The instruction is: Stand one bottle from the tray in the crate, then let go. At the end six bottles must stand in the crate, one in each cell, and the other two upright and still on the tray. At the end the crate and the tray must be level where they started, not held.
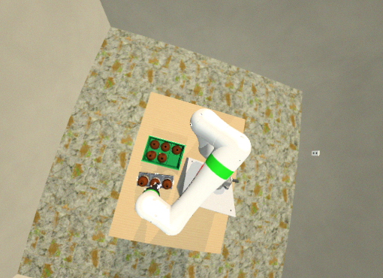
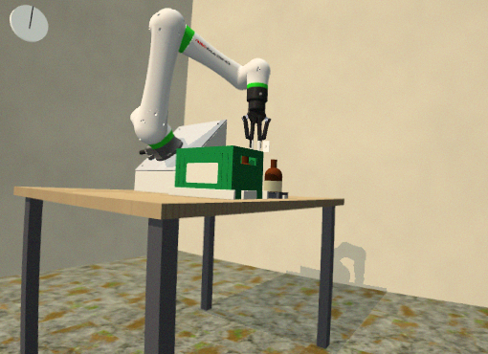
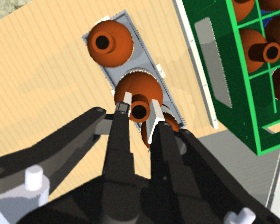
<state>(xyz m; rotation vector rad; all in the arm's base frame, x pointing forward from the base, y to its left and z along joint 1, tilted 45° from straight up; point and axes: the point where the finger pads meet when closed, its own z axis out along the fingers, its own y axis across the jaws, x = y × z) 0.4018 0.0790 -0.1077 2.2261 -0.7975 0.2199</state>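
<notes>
Now: the brown bottle 90 mm below my hand. The rest, counted from my hand: grey tray: 200 mm below; then green crate: 230 mm to the right, 130 mm below.
</notes>
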